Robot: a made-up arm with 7 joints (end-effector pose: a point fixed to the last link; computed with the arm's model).
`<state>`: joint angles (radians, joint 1 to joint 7).
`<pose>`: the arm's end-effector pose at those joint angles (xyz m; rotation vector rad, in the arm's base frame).
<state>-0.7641 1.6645 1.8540 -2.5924 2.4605 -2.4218 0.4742</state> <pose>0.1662 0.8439 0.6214 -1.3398 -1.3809 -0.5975</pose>
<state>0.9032 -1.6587 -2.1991 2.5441 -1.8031 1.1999 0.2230</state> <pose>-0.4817 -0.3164 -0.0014 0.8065 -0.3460 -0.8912</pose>
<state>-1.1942 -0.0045 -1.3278 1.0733 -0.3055 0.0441 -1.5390</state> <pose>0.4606 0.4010 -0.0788 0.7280 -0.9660 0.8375</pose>
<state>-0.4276 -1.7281 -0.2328 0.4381 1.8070 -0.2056 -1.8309</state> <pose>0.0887 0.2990 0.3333 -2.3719 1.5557 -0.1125</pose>
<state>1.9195 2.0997 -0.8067 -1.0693 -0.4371 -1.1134 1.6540</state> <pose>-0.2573 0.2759 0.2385 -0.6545 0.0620 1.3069</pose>
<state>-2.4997 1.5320 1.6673 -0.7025 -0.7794 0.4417 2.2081</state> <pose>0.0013 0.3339 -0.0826 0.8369 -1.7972 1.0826</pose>
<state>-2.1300 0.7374 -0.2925 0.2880 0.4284 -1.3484 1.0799</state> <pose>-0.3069 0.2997 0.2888 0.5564 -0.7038 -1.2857</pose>
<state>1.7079 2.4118 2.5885 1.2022 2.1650 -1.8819 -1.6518</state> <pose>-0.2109 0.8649 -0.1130 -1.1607 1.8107 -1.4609</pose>
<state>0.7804 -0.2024 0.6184 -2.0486 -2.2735 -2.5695 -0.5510</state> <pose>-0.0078 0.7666 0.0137 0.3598 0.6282 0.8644</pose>
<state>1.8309 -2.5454 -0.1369 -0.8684 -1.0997 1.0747 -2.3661</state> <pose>-0.3455 0.1508 0.1231 0.7099 0.8130 -0.1968</pose>
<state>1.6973 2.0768 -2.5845 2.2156 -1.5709 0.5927 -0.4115</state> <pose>-0.3337 0.6682 -0.4424 2.3214 0.6042 -0.8102</pose>
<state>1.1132 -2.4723 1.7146 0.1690 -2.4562 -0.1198 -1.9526</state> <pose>-0.1850 0.3400 -0.2032 2.2637 -0.3556 1.1125</pose>
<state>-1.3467 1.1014 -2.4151 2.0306 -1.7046 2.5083 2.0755</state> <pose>0.1175 0.9914 -0.2322 0.1580 -1.4438 -0.7705</pose>
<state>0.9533 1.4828 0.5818 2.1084 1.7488 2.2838 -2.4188</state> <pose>0.3401 0.2920 0.3981 1.9096 -0.2163 -1.8741</pose>
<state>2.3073 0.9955 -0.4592 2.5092 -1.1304 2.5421 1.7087</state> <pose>-0.6539 0.4437 0.2168 -1.0198 0.0166 0.5965</pose>
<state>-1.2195 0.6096 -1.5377 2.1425 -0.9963 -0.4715 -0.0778</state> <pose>0.4044 0.6247 0.0684 -0.5590 -0.3402 2.0455</pose>
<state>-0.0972 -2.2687 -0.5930 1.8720 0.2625 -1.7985 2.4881</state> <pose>-0.4073 0.1910 0.0211 -1.7312 -0.9543 1.4697</pose>
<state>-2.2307 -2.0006 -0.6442 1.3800 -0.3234 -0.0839 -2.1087</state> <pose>0.4305 0.3501 0.1580 -0.7878 0.0133 2.4178</pose>
